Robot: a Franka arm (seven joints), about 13 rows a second.
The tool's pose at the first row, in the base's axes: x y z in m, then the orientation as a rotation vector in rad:
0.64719, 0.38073, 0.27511, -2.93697, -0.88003, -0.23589
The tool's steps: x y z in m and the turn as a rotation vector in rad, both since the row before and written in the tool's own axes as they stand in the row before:
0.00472, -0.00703, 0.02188, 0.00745, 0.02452, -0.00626
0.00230, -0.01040, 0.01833, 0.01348, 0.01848, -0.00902
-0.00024, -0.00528, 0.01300, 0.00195, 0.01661, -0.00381
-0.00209, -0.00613, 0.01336, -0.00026, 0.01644, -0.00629
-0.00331, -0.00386, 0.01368, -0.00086, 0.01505, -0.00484
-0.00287, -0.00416, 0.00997, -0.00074, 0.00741, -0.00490
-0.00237, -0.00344, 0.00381, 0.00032, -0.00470, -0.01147
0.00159, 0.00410, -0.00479, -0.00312, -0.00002, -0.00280
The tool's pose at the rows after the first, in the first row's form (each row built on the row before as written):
0.64999, 0.39150, 0.25445, -2.91841, -0.88505, -0.26779
0.64870, 0.40371, 0.23716, -2.89547, -0.89405, -0.28779
0.64747, 0.40985, 0.22460, -2.88554, -0.89684, -0.31064
0.64447, 0.41586, 0.21136, -2.87662, -0.90346, -0.33456
0.64202, 0.41948, 0.19744, -2.86918, -0.90816, -0.35664
0.63922, 0.42303, 0.18722, -2.86485, -0.91416, -0.36791
0.63609, 0.42519, 0.18304, -2.86256, -0.93174, -0.36227
0.63884, 0.42194, 0.18795, -2.86436, -0.93611, -0.36429

